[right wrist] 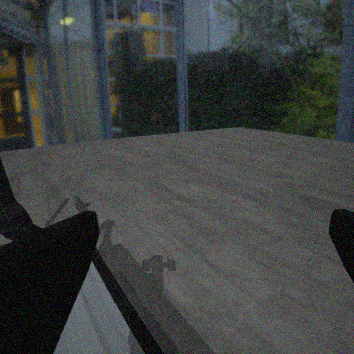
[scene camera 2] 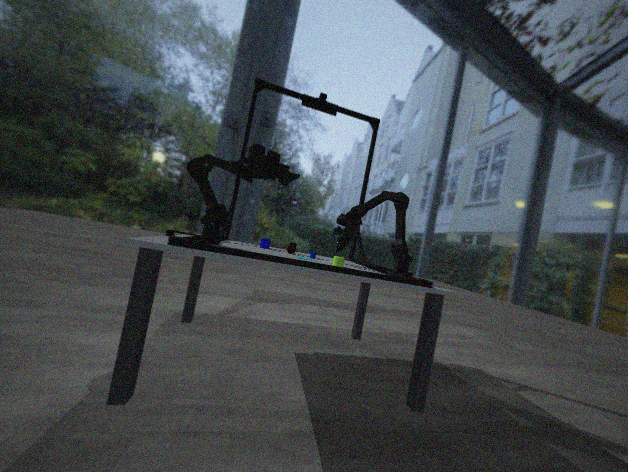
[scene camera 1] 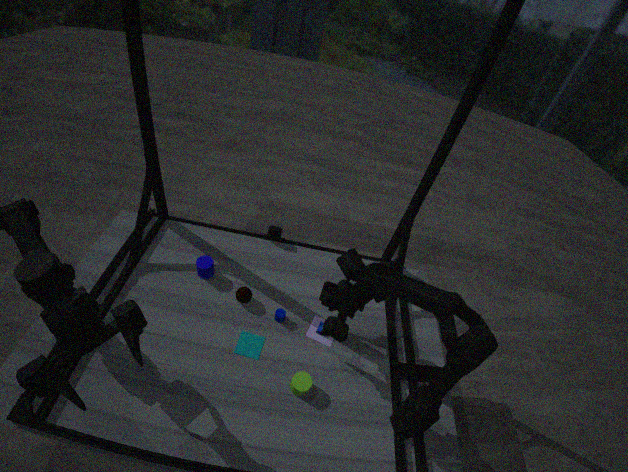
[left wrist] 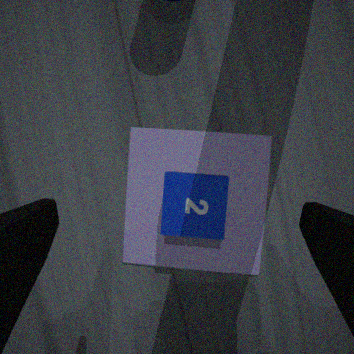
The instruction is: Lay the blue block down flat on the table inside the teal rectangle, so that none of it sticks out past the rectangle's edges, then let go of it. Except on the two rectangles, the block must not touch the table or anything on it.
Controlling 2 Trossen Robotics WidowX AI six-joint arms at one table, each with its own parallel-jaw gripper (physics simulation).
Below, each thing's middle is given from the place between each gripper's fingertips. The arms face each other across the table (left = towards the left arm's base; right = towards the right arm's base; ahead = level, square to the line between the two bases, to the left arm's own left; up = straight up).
I see my left gripper 6 cm above the lilac rectangle (left wrist: 245, 158).
Right now my right hand is 38 cm past the lilac rectangle, 31 cm to the right of it and 34 cm above it.
